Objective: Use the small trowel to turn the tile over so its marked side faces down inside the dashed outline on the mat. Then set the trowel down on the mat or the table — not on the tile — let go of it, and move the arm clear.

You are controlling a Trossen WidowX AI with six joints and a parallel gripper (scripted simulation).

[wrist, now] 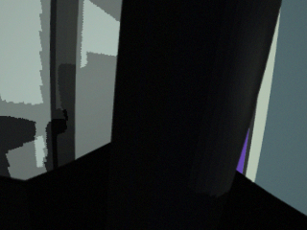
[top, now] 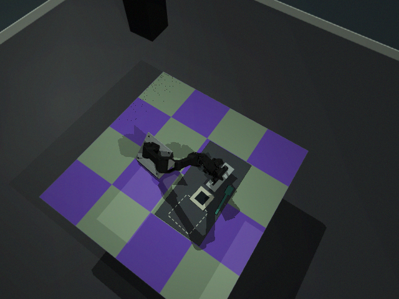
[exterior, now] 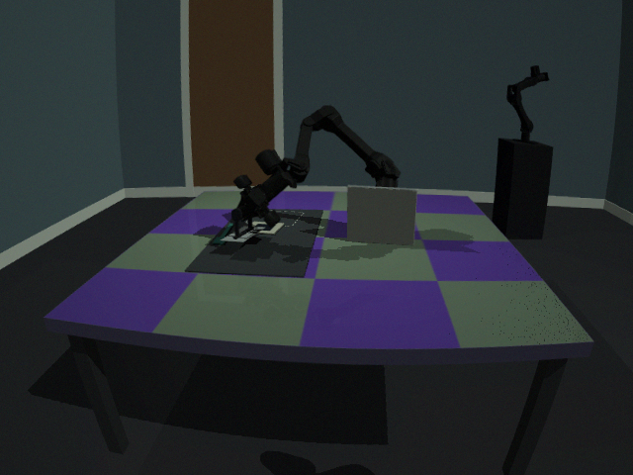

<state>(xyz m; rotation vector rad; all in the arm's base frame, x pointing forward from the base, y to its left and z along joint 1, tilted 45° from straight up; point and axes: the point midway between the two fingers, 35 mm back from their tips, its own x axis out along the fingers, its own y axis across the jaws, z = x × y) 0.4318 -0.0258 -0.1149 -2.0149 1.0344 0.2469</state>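
Now: the green trowel 8 cm below my gripper tip, 7 cm ahead of it and 6 cm to the right of it. Also, from my gripper tip: dark mat 11 cm below, 8 cm to the right, 7 cm behind; then tile 15 cm to the right, 8 cm below, 5 cm behind.
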